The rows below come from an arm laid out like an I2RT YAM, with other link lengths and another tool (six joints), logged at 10 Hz.
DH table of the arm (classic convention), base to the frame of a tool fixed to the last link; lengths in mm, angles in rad. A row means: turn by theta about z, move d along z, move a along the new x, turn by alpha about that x. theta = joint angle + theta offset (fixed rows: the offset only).
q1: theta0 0; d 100.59; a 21.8; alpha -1.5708
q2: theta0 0; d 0; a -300.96; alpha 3.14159
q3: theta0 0.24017; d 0; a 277.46; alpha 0
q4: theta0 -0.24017; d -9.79; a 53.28; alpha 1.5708
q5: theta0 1.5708; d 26.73; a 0; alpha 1.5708
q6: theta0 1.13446; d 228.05; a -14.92; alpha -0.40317
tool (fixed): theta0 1.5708; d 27.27; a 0; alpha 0
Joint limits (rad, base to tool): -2.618..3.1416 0..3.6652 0..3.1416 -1.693..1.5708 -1.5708..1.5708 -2.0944..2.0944
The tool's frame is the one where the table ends.
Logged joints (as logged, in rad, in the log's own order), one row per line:
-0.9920, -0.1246, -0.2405, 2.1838, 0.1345, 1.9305
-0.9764, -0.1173, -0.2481, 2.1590, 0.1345, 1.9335
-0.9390, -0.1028, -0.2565, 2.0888, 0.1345, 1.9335
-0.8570, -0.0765, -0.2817, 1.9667, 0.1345, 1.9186
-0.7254, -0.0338, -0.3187, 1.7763, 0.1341, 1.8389
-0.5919, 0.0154, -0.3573, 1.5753, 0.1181, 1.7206
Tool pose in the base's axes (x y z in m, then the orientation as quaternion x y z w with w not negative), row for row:
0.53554, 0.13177, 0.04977, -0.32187, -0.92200, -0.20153, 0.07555
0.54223, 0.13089, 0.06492, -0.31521, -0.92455, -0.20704, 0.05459
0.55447, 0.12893, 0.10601, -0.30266, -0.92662, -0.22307, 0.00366
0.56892, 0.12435, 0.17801, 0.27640, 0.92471, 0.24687, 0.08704
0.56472, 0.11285, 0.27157, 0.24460, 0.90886, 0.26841, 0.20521
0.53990, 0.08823, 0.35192, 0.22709, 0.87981, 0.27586, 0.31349
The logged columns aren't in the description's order. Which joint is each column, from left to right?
Columns, left to right: q4, q5, q6, q2, q1, q3.
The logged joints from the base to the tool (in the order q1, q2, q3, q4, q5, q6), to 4 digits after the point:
0.1345, 2.1838, 1.9305, -0.9920, -0.1246, -0.2405
0.1345, 2.1590, 1.9335, -0.9764, -0.1173, -0.2481
0.1345, 2.0888, 1.9335, -0.9390, -0.1028, -0.2565
0.1345, 1.9667, 1.9186, -0.8570, -0.0765, -0.2817
0.1341, 1.7763, 1.8389, -0.7254, -0.0338, -0.3187
0.1181, 1.5753, 1.7206, -0.5919, 0.0154, -0.3573

